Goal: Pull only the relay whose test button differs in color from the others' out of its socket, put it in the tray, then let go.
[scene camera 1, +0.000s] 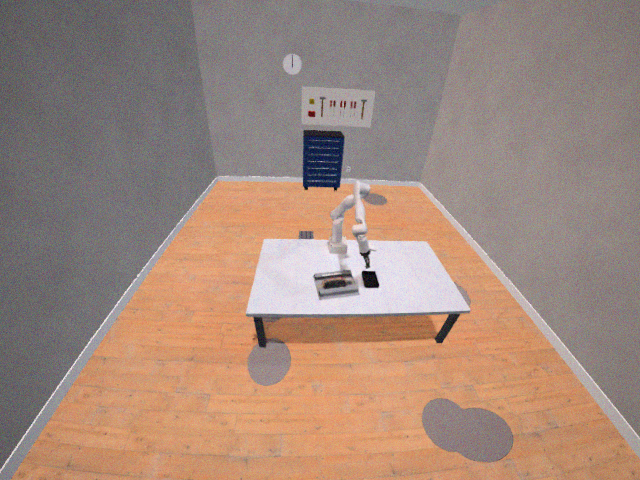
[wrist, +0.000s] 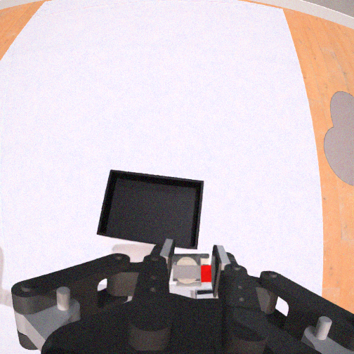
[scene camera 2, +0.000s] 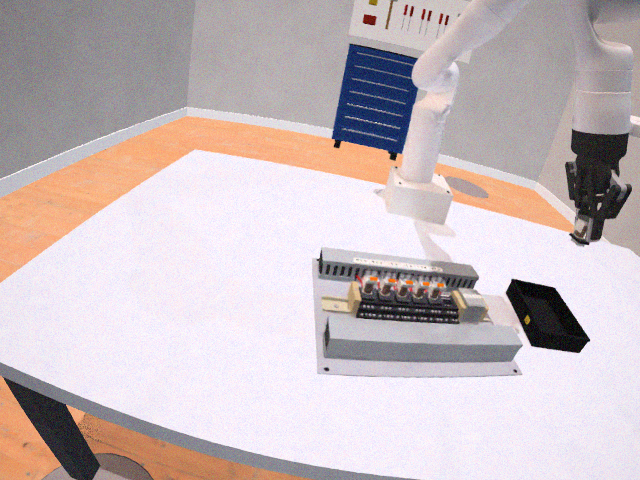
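Where they show: gripper, fingertip midpoint: (scene camera 1: 368,266) (scene camera 2: 586,236); arm's base, link origin: (scene camera 1: 336,240) (scene camera 2: 416,177).
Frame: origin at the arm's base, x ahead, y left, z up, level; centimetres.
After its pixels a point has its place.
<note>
My gripper (scene camera 1: 367,264) {z 12.4, x 52.7, y 8.4 cm} (scene camera 2: 589,232) {z 12.4, x 52.7, y 8.4 cm} (wrist: 192,254) is shut on a clear-cased relay (scene camera 2: 581,228) {z 13.6, x 52.9, y 6.3 cm} (wrist: 187,272) whose test button is red. It holds the relay well above the table, behind the tray in the scene views. The black tray (scene camera 1: 370,279) {z -8.3, x 46.6, y 16.4 cm} (scene camera 2: 559,345) {z -7.5, x 55.6, y 13.8 cm} (wrist: 200,215) is empty, and shows just beyond the fingertips in the wrist view. Several relays with orange buttons, one of them a relay (scene camera 2: 404,290) {z -2.9, x 48.4, y -16.6 cm} in the middle, stand in a row in their sockets. At the right end of the row, a socket (scene camera 2: 450,301) {z -5.6, x 46.8, y -6.8 cm} holds no relay.
The sockets stand on a panel (scene camera 1: 338,295) {z -8.1, x 58.6, y -14.4 cm} (scene camera 2: 413,367) {z -8.3, x 58.8, y -16.1 cm} between a front grey duct (scene camera 2: 421,341) {z -4.3, x 57.6, y -16.1 cm} and a slotted rear duct (scene camera 2: 398,266) {z -4.4, x 39.5, y -14.8 cm}. A grey terminal block (scene camera 2: 471,304) {z -4.1, x 49.3, y -4.4 cm} is at the row's right end. The panel is left of the tray on the white table (scene camera 1: 289,268) {z -8.6, x 21.9, y -46.7 cm} (scene camera 2: 180,310) {z -8.6, x 51.1, y -49.1 cm} (wrist: 165,100).
</note>
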